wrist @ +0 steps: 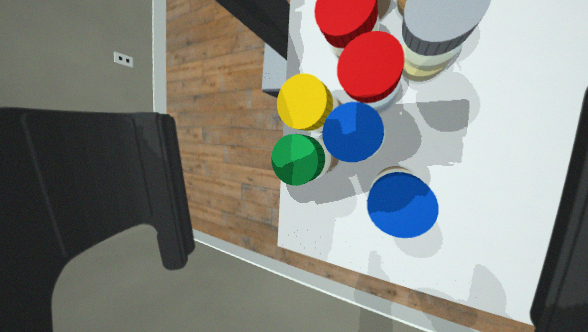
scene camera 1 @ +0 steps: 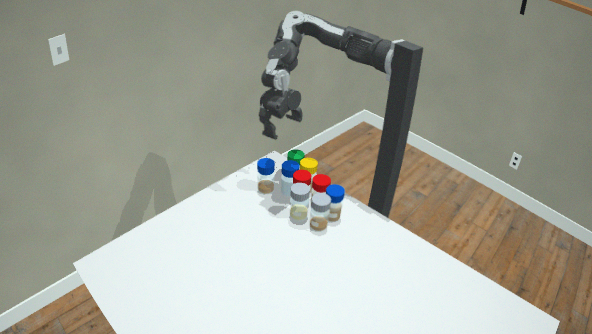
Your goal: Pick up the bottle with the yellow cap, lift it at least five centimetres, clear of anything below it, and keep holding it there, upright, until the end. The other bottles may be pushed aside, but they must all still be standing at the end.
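Note:
The bottle with the yellow cap (scene camera 1: 308,165) (wrist: 302,101) stands upright near the table edge, close beside the green-capped bottle (scene camera 1: 295,156) (wrist: 296,159), a blue-capped bottle (scene camera 1: 290,169) (wrist: 353,132) and a red-capped bottle (scene camera 1: 301,177) (wrist: 371,65). In the scene view its body is mostly hidden behind other bottles. My gripper (scene camera 1: 283,126) (wrist: 319,199) is open and empty, tilted, and hangs in the air above the bottles' end of the table. In the wrist view the yellow cap lies between the two fingers from left to right, higher in the view than the fingertips.
Another blue-capped bottle (scene camera 1: 265,166) (wrist: 404,205) stands apart from the group. A second red-capped bottle (scene camera 1: 321,182) (wrist: 346,17), two grey-capped bottles (scene camera 1: 300,192) (scene camera 1: 320,202) and a third blue-capped bottle (scene camera 1: 335,193) also stand upright. A dark post (scene camera 1: 398,125) rises beside the white table (scene camera 1: 225,270).

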